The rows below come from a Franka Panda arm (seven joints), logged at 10 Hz.
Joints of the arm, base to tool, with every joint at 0 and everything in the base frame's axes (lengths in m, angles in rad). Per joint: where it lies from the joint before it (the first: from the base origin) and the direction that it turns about. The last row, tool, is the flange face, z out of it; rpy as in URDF.
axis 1: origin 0.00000 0.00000 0.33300 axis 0 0 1
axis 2: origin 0.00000 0.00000 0.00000 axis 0 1 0
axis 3: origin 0.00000 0.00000 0.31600 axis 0 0 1
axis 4: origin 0.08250 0.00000 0.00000 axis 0 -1 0
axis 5: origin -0.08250 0.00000 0.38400 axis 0 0 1
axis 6: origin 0.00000 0.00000 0.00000 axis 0 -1 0
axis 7: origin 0.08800 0.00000 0.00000 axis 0 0 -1
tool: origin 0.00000 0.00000 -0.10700 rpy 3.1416 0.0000 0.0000
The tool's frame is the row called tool.
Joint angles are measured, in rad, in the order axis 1, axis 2, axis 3, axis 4, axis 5, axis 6, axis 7. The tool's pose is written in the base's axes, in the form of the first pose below.
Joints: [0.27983, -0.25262, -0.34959, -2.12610, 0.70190, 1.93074, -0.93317]
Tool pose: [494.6, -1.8, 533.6, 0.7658, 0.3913, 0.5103, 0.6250, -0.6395, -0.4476]
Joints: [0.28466, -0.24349, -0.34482, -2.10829, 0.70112, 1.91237, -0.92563]
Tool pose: [496.9, 4.3, 536.9, 0.7642, 0.4028, 0.5038, 0.6307, -0.6300, -0.4531]
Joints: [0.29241, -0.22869, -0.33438, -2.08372, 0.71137, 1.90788, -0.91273]
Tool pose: [502.2, 14.4, 542.3, 0.7618, 0.4053, 0.5054, 0.6346, -0.6236, -0.4565]
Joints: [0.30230, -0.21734, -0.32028, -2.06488, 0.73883, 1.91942, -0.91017]
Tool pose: [507.5, 27.4, 548.4, 0.7521, 0.3997, 0.5239, 0.6444, -0.6127, -0.4576]
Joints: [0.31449, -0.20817, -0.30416, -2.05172, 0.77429, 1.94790, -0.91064]
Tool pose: [512.7, 41.7, 554.1, 0.7400, 0.3857, 0.5510, 0.6540, -0.6041, -0.4554]
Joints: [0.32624, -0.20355, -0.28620, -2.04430, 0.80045, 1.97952, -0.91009]
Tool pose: [515.9, 56.1, 559.0, 0.7272, 0.3762, 0.5741, 0.6638, -0.5983, -0.4488]
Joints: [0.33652, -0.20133, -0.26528, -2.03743, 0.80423, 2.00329, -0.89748]
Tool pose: [516.9, 71.0, 563.4, 0.7186, 0.3798, 0.5826, 0.6715, -0.5970, -0.4390]
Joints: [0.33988, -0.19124, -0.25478, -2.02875, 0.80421, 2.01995, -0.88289]
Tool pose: [520.3, 77.7, 563.8, 0.7215, 0.3759, 0.5815, 0.6665, -0.6047, -0.4360]
